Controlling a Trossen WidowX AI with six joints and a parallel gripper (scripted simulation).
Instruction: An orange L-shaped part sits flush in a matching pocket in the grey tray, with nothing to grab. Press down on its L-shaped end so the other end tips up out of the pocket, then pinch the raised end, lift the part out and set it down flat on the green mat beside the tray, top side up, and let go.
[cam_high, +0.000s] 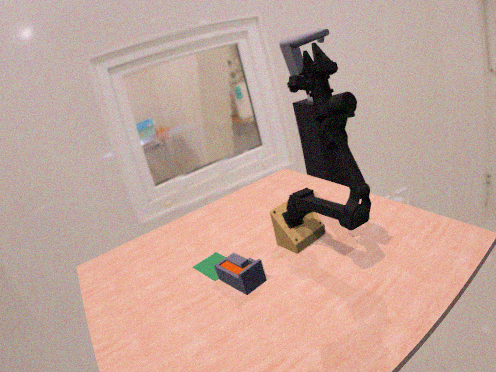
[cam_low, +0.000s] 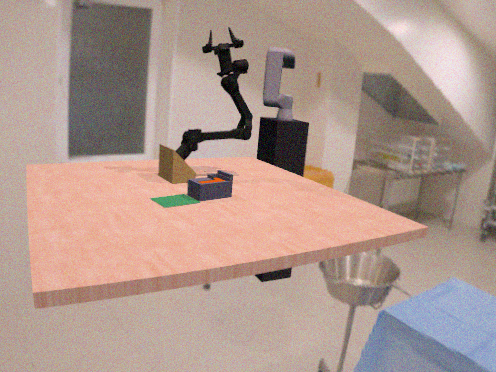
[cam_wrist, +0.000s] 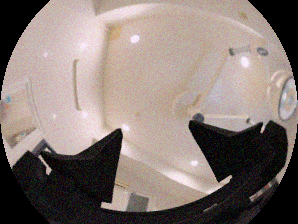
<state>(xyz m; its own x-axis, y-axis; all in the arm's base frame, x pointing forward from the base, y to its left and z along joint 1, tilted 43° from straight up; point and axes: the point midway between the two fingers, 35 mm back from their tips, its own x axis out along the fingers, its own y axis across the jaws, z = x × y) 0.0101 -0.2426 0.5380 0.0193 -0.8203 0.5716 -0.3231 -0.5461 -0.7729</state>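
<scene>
My gripper tip is now 640 mm above the orange L-shaped part, 340 mm short of it and 120 mm to the left of it. From my gripper tip the other things lie so: green mat 700 mm below, 380 mm ahead, 280 mm to the right.
</scene>
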